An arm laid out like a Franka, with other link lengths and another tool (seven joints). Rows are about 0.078 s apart.
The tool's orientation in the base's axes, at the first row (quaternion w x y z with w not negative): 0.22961, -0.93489, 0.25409, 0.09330
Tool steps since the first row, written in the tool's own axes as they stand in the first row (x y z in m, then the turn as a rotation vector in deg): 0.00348, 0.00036, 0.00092, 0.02, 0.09, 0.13; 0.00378, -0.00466, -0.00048, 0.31, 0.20, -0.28; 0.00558, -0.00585, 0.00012, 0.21, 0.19, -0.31; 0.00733, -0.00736, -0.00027, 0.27, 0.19, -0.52; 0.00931, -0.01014, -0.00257, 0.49, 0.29, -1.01
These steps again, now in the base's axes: 0.00273, -0.00134, -0.00196, -0.04, -0.02, -0.15; 0.00567, 0.00170, 0.00110, 0.18, -0.42, 0.08; 0.00779, 0.00212, 0.00050, 0.10, -0.38, 0.14; 0.01008, 0.00234, 0.00091, 0.16, -0.51, 0.30; 0.01335, 0.00251, 0.00342, 0.33, -0.92, 0.63
